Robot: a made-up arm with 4 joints.
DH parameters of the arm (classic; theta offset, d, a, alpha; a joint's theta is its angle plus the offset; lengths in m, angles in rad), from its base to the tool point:
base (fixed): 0 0.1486 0 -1.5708
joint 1: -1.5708 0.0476 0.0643 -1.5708
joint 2: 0 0.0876 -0.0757 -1.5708
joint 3: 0 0.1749 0.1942 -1.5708
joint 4: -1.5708 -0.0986 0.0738 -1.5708
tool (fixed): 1.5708 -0.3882 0 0
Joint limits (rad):
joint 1: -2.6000..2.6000
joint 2: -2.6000..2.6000
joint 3: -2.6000..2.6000
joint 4: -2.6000..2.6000
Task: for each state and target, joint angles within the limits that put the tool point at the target. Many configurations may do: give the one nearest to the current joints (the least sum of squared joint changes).
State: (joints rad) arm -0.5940 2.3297 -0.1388 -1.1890
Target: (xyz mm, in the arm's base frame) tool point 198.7 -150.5 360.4
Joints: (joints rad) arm -0.1899 2.4282 -0.3326 -1.6882
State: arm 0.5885 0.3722 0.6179 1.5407
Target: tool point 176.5 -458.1 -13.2
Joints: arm -0.0563 0.4976 0.1873 1.1243
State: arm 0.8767 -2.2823 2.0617 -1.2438
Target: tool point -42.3 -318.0 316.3
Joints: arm 1.0991 -2.0615 2.6000 -2.1179
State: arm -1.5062 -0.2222 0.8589 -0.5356
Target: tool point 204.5 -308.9 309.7
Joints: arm -1.0079 -0.0970 0.4253 0.2437
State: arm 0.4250 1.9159 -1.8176 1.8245
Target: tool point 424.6 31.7 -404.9
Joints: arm 0.3100 1.3259 -1.4094 2.1768
